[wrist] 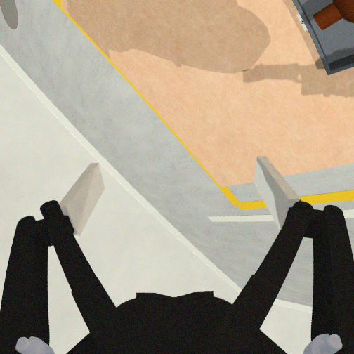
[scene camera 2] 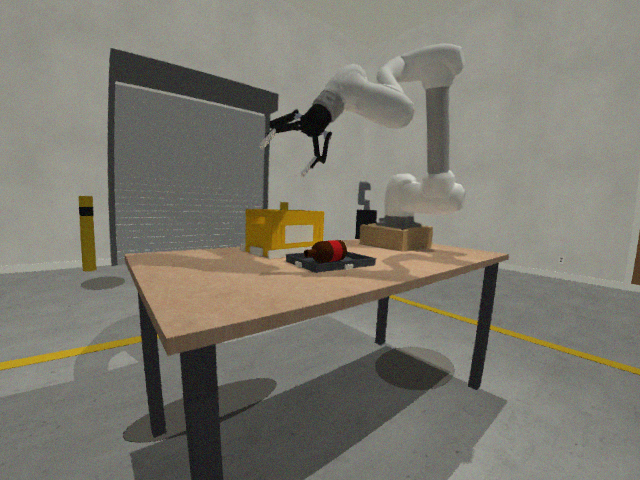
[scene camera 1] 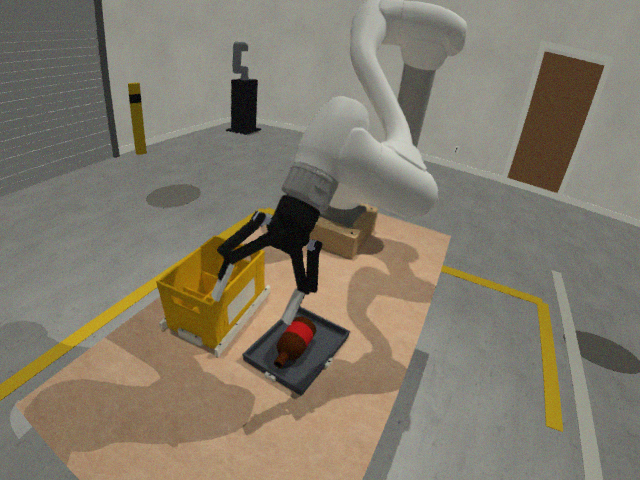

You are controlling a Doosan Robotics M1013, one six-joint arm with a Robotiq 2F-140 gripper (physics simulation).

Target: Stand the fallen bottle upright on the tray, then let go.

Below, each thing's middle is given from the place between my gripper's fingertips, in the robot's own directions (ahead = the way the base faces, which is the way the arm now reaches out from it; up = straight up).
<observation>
Right now the brown bottle point(scene camera 1: 291, 345) is 19 cm behind my hand, 2 cm to the right of it and 28 cm below it.
</observation>
